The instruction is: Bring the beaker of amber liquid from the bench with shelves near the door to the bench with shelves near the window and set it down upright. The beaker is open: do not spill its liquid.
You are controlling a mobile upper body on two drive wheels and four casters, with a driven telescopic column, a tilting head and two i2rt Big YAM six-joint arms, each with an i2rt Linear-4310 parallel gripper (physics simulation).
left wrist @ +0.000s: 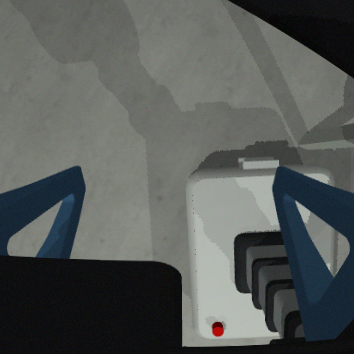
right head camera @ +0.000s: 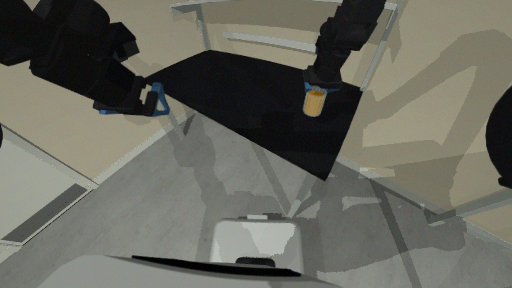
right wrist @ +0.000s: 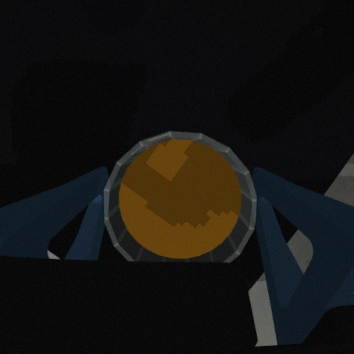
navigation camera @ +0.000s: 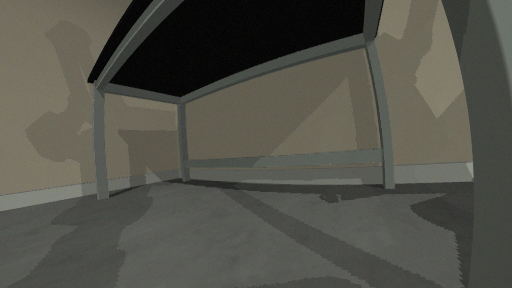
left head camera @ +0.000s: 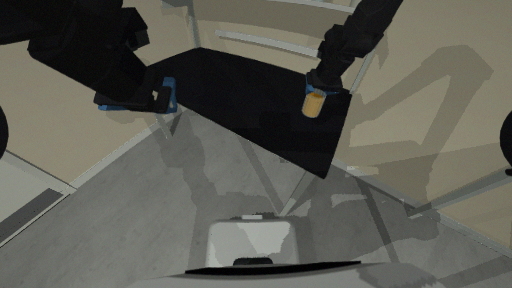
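Observation:
The beaker of amber liquid (left head camera: pixel 313 105) (right head camera: pixel 314 104) (right wrist: pixel 180 210) looks upright, with the liquid inside its rim in the right wrist view. My right gripper (left head camera: pixel 323 91) (right head camera: pixel 321 89) (right wrist: pixel 179 177) is shut on it, a finger on each side. The beaker is over the right part of a black bench top (left head camera: pixel 240 90) (right head camera: pixel 250 95); whether its base touches the top cannot be told. My left gripper (left head camera: pixel 143 104) (right head camera: pixel 134 106) (left wrist: pixel 178 176) is open and empty, left of the bench top. Which bench this is cannot be told; no door or window shows.
The bench's grey legs (navigation camera: pixel 100 145) (navigation camera: pixel 384 120) and underside (navigation camera: pixel 240 35) show in the navigation view. A pale rail (left head camera: pixel 265 43) (right head camera: pixel 270 42) runs behind the top. My white base (left head camera: pixel 225 240) (right head camera: pixel 225 240) (left wrist: pixel 215 210) is below. A black rounded object (left head camera: pixel 506 135) (right head camera: pixel 501 130) is at the right edge.

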